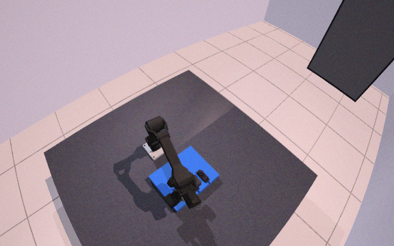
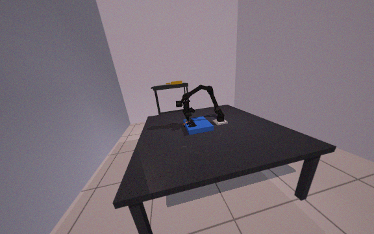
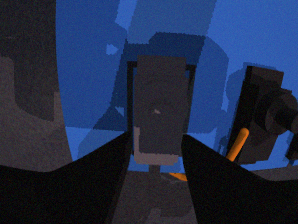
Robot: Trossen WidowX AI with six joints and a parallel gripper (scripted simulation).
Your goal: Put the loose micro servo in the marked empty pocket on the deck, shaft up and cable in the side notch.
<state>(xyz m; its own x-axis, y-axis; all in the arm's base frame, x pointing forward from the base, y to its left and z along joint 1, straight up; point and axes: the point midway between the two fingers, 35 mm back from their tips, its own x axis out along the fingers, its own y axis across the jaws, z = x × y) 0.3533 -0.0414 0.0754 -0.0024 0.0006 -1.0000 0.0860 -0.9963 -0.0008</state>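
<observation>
My gripper tip is now 13 cm past the blue deck, 6 cm to the right of it and 3 cm above it.
</observation>
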